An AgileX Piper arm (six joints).
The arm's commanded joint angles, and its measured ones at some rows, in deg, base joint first. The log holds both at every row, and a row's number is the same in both.
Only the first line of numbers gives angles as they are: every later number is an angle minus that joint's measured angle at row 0.
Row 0, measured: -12.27, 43.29, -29.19, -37.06, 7.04, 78.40
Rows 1 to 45, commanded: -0.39, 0.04, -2.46, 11.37, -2.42, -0.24; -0.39, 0.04, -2.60, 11.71, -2.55, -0.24; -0.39, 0.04, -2.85, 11.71, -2.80, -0.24; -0.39, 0.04, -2.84, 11.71, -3.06, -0.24; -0.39, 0.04, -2.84, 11.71, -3.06, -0.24; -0.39, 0.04, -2.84, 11.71, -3.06, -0.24; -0.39, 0.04, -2.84, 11.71, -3.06, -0.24; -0.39, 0.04, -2.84, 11.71, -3.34, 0.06; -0.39, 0.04, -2.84, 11.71, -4.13, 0.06; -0.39, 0.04, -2.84, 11.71, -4.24, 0.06; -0.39, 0.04, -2.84, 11.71, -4.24, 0.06; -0.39, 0.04, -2.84, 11.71, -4.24, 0.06; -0.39, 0.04, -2.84, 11.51, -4.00, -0.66; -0.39, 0.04, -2.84, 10.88, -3.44, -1.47; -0.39, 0.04, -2.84, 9.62, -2.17, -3.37; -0.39, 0.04, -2.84, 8.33, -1.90, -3.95; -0.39, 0.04, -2.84, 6.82, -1.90, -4.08; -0.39, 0.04, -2.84, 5.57, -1.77, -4.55; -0.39, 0.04, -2.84, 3.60, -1.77, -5.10; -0.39, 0.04, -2.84, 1.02, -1.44, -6.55; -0.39, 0.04, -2.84, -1.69, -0.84, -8.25; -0.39, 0.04, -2.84, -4.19, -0.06, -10.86; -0.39, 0.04, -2.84, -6.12, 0.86, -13.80; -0.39, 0.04, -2.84, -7.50, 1.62, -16.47; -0.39, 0.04, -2.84, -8.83, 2.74, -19.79; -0.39, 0.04, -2.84, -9.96, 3.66, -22.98; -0.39, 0.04, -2.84, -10.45, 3.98, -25.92; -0.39, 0.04, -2.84, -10.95, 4.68, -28.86; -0.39, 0.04, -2.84, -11.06, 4.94, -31.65; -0.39, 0.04, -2.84, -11.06, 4.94, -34.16; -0.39, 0.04, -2.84, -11.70, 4.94, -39.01; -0.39, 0.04, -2.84, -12.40, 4.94, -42.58; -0.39, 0.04, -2.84, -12.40, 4.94, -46.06; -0.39, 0.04, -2.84, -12.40, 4.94, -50.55; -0.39, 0.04, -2.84, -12.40, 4.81, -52.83; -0.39, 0.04, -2.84, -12.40, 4.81, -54.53; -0.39, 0.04, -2.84, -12.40, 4.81, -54.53; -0.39, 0.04, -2.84, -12.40, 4.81, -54.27; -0.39, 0.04, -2.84, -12.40, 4.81, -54.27; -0.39, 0.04, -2.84, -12.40, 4.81, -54.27; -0.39, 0.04, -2.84, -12.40, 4.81, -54.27; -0.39, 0.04, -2.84, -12.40, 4.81, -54.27; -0.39, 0.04, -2.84, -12.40, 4.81, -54.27; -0.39, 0.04, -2.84, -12.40, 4.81, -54.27; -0.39, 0.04, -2.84, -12.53, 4.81, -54.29
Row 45, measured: 0.00, 0.00, -2.51, -12.04, 4.94, -53.75
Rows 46 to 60, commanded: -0.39, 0.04, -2.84, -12.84, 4.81, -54.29; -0.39, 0.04, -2.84, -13.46, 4.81, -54.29; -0.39, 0.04, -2.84, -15.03, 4.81, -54.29; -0.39, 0.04, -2.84, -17.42, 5.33, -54.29; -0.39, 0.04, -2.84, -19.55, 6.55, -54.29; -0.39, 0.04, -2.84, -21.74, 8.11, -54.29; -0.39, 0.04, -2.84, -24.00, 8.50, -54.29; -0.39, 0.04, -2.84, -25.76, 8.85, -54.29; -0.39, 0.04, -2.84, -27.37, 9.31, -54.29; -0.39, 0.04, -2.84, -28.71, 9.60, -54.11; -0.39, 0.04, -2.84, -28.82, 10.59, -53.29; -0.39, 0.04, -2.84, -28.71, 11.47, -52.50; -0.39, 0.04, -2.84, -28.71, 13.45, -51.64; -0.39, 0.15, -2.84, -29.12, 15.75, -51.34; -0.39, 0.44, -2.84, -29.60, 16.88, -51.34
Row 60, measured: 0.00, 0.00, -2.51, -27.54, 11.58, -52.79
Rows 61 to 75, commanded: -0.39, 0.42, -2.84, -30.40, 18.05, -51.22; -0.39, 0.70, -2.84, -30.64, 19.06, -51.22; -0.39, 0.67, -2.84, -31.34, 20.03, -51.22; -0.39, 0.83, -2.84, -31.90, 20.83, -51.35; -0.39, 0.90, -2.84, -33.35, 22.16, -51.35; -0.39, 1.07, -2.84, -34.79, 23.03, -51.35; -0.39, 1.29, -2.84, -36.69, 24.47, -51.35; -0.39, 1.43, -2.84, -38.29, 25.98, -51.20; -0.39, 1.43, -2.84, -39.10, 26.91, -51.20; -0.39, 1.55, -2.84, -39.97, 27.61, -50.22; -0.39, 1.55, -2.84, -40.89, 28.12, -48.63; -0.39, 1.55, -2.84, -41.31, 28.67, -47.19; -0.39, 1.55, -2.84, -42.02, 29.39, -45.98; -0.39, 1.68, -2.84, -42.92, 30.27, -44.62; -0.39, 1.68, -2.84, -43.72, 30.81, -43.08
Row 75, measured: 0.00, 1.44, -2.51, -40.19, 27.99, -48.21
